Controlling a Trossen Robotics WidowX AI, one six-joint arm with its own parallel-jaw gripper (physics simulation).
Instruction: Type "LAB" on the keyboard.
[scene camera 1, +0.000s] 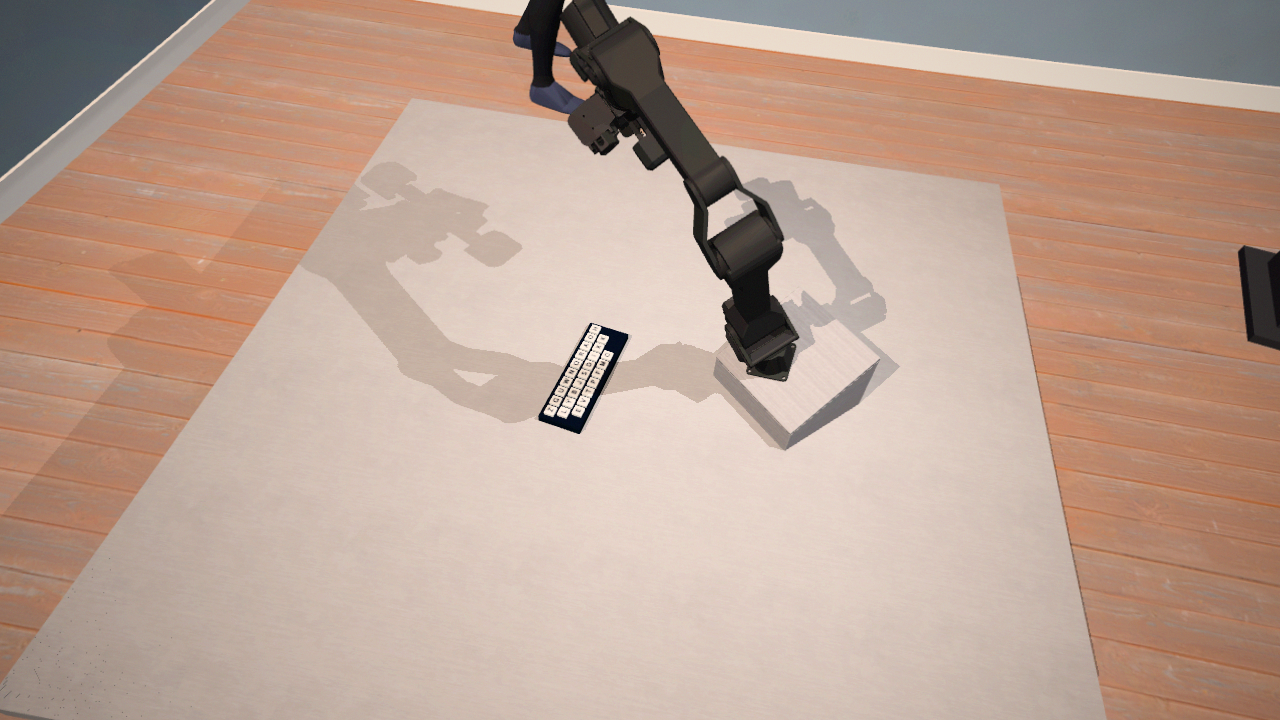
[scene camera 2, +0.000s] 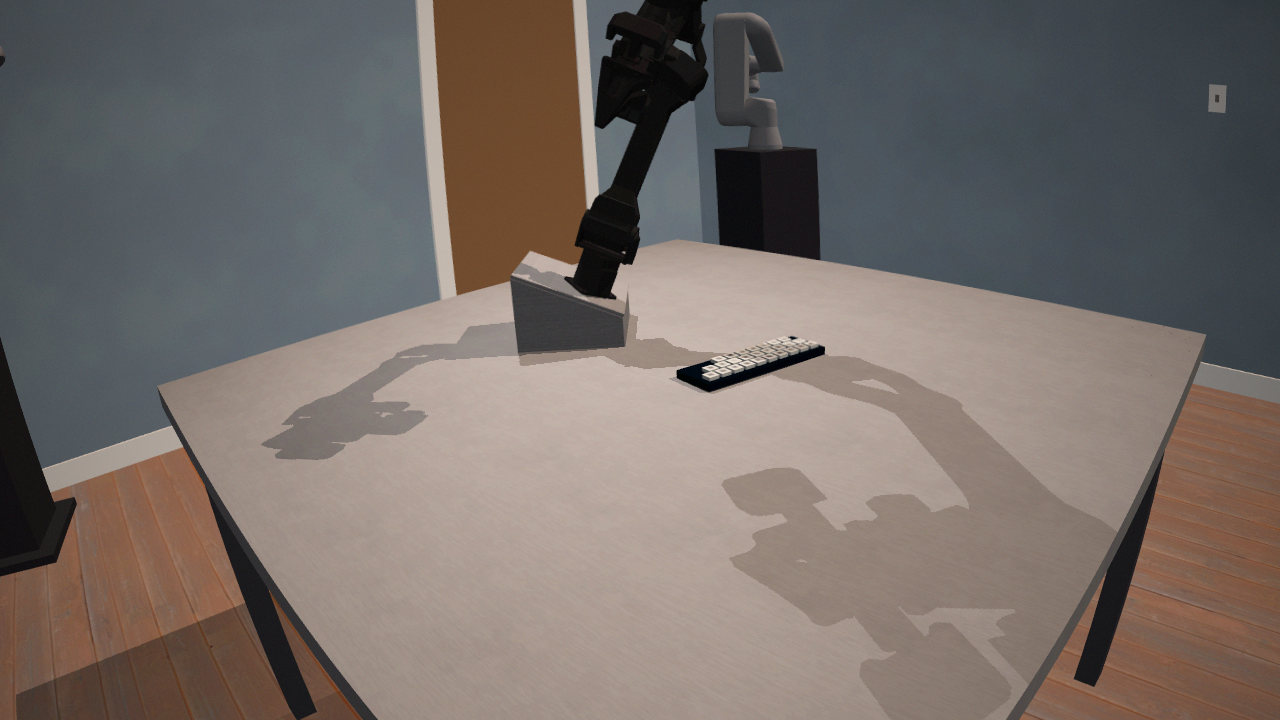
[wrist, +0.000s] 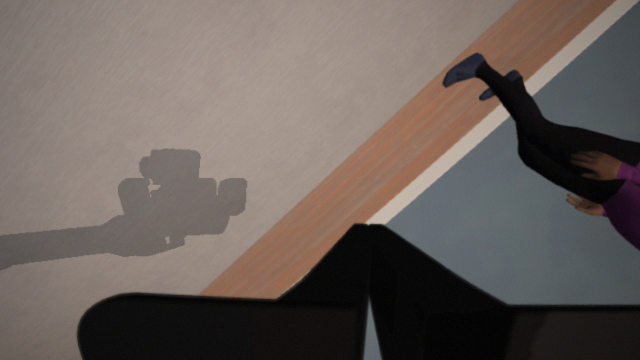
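Pixels of known places: gripper, fingertip midpoint: (scene camera 1: 628, 117) (scene camera 2: 598, 126) (wrist: 367, 238); arm's base, origin of the base link: (scene camera 1: 771, 359) (scene camera 2: 589, 289).
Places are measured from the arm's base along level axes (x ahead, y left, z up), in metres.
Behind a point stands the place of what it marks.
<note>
A small dark keyboard (scene camera 1: 584, 379) {y 0.119, x 0.267, z -0.061 m} (scene camera 2: 751, 361) {y 0.088, x 0.289, z -0.060 m} with white letter keys in three rows lies flat on the table. Its letters are too small to read surely, and it does not show in the wrist view. My gripper (wrist: 367, 238) {y -0.122, x 0.308, z 0.265 m} is shut, with its black fingertips meeting and nothing visible between them. In the scene views the arm is raised high above the table, well away from the keyboard, and its fingertips cannot be made out clearly there. No key is touched by the gripper.
The arm stands on a grey sloped block (scene camera 1: 827, 368) {y -0.003, x -0.084, z 0.020 m} (scene camera 2: 569, 318) {y -0.058, x 0.043, z -0.026 m} beside the keyboard. The table (scene camera 1: 537, 555) {y 0.410, x 0.196, z -0.074 m} (scene camera 2: 537, 501) {y -0.287, x 0.443, z -0.075 m} carries the arm's shadows. A person's legs (scene camera 1: 542, 53) (wrist: 520, 105) show beyond the table edge. A grey robot arm (scene camera 2: 732, 71) stands on a dark pedestal (scene camera 2: 767, 201) behind.
</note>
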